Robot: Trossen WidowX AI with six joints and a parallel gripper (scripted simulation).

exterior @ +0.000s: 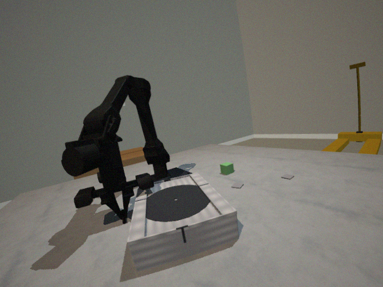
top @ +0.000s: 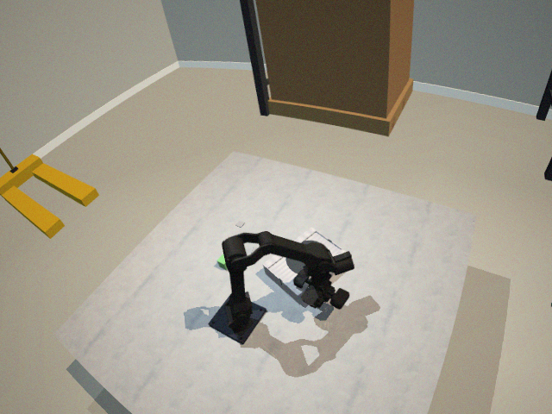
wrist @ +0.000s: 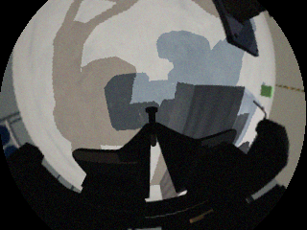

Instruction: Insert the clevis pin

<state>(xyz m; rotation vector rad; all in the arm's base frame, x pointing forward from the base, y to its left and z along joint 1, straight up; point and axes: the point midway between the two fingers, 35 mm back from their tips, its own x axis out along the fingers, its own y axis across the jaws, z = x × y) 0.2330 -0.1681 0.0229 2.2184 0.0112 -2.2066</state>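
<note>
Right now the clevis pin is 1 cm above my gripper tip. From my gripper tip the other things lie so: wide dark disc 12 cm to the left, 10 cm ahead, 6 cm above; small green cube 40 cm to the left, 7 cm behind, 2 cm above; rimmed steel tray 13 cm to the left, 9 cm ahead, 4 cm above.
</note>
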